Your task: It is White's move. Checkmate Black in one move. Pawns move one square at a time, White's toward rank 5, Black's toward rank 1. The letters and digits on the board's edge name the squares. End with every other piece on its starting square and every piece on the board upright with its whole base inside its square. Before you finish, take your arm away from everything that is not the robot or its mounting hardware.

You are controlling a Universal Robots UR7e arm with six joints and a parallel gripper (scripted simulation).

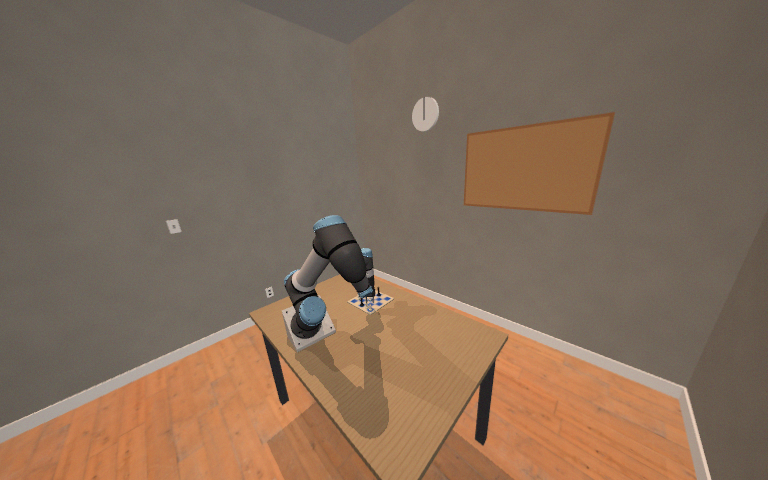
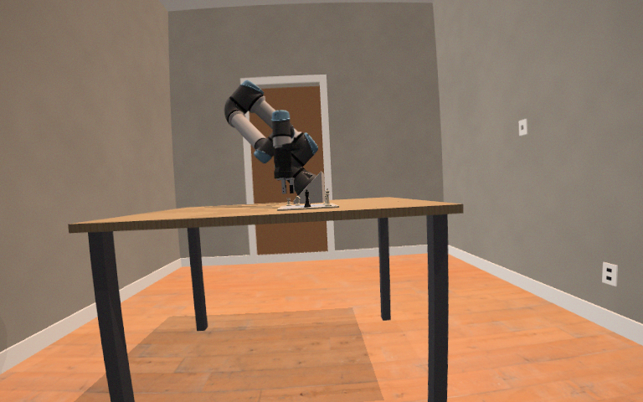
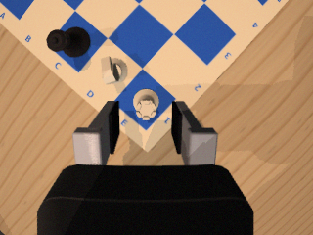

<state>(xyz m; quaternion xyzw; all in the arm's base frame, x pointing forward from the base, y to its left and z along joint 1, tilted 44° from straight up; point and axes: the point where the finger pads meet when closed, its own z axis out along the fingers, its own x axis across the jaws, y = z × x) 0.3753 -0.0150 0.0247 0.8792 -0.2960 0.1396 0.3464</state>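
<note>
Now: hand 5 cm above the white chess piece. Also, from my hand: chessboard 6 cm ahead, 9 cm to the left, 7 cm below; white pawn 6 cm ahead, 9 cm to the left, 6 cm below; black chess piece 13 cm ahead, 10 cm to the left, 4 cm below.
</note>
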